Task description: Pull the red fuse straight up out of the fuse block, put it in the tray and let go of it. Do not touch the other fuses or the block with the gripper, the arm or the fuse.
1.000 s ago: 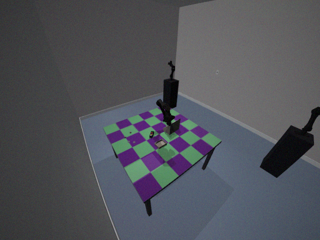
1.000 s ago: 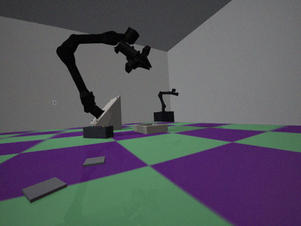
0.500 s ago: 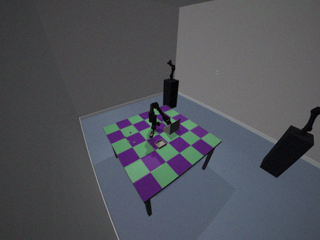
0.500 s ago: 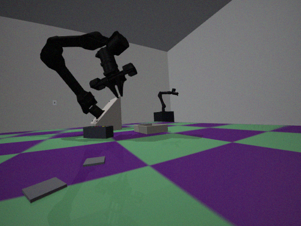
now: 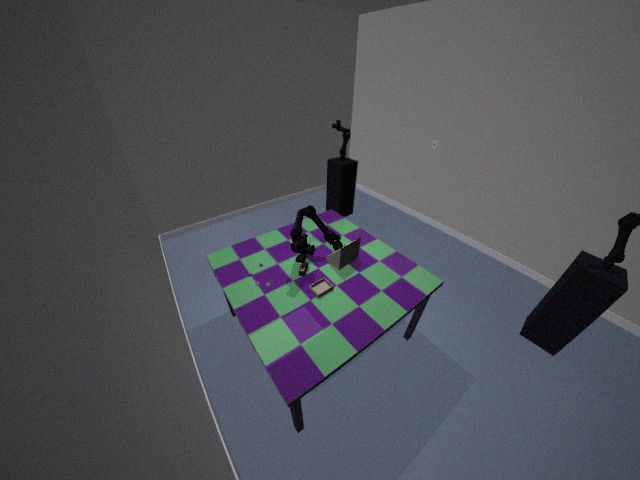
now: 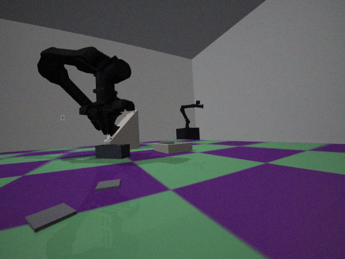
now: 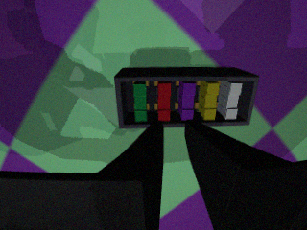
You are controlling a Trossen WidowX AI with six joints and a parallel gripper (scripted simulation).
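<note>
Right now the shallow beige tray is 23 cm to the left of my gripper tip, 7 cm below it and 2 cm ahead of it.
</note>
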